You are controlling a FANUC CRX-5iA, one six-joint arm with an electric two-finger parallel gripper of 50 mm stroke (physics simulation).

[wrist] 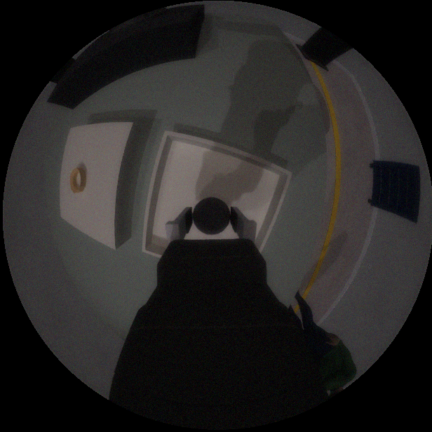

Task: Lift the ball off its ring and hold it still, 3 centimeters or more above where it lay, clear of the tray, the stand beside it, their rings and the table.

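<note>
The dark ball (211,215) is in the wrist view's middle, over the near part of the white, low-walled tray (170,175). The ring under the ball does not show; the ball hides what lies beneath it. My gripper (210,214) is open, with one fingertip on the left and one on the right of the ball and a narrow gap seen at each side. How high the fingertips are relative to the ball cannot be told from this view. The white stand (97,165) is left of the tray and bears an empty tan ring (73,180).
The grey-green table (165,90) lies around the tray and stand. A long black block (135,55) is at the upper left, and a smaller dark object (327,46) at the upper right. A yellow line (337,160) curves along the right. A person in green (340,367) is at the lower right.
</note>
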